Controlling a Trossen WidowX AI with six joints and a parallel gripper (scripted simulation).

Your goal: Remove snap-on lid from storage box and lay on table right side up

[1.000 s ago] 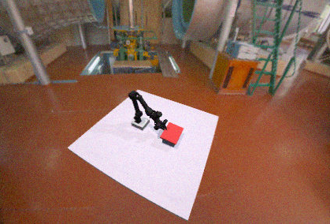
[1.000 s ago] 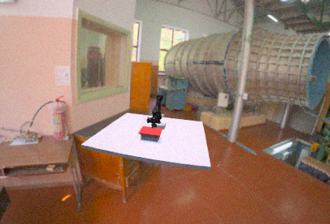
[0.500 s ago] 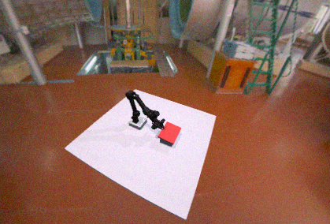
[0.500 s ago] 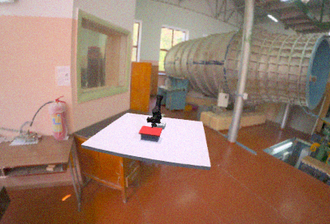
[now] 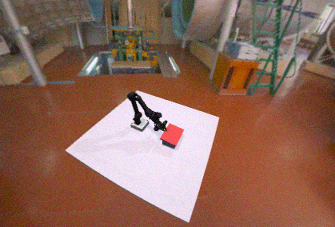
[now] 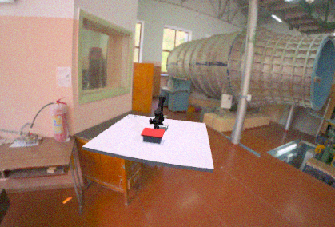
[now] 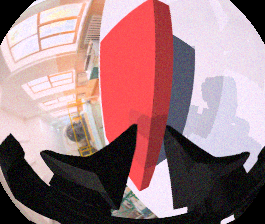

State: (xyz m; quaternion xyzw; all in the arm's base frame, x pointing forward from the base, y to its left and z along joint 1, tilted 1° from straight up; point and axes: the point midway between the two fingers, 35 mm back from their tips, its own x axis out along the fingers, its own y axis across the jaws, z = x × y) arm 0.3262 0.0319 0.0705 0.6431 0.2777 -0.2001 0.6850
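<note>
My gripper tip is now 8 cm short of the red lid and 1 cm to the right of it. Round my gripper tip: storage box 7 cm ahead, 5 cm below, 1 cm to the left.
</note>
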